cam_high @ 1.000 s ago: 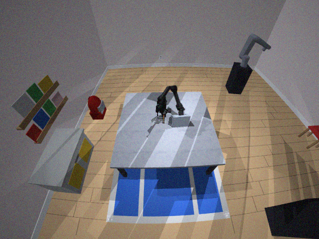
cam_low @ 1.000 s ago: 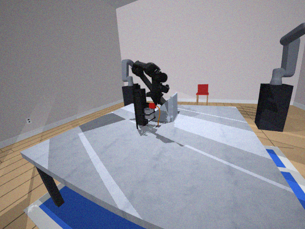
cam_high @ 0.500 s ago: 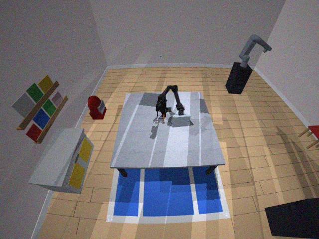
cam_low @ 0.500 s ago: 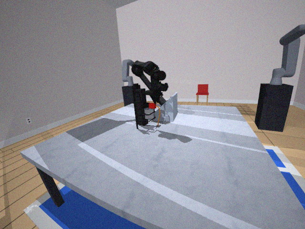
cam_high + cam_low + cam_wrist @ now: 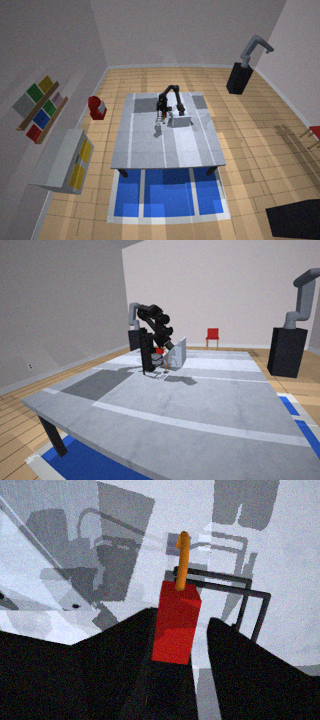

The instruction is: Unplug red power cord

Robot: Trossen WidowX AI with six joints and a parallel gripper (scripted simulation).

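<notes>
My gripper tip is 3 cm to the left of the red plug and 1 cm above it.
</notes>
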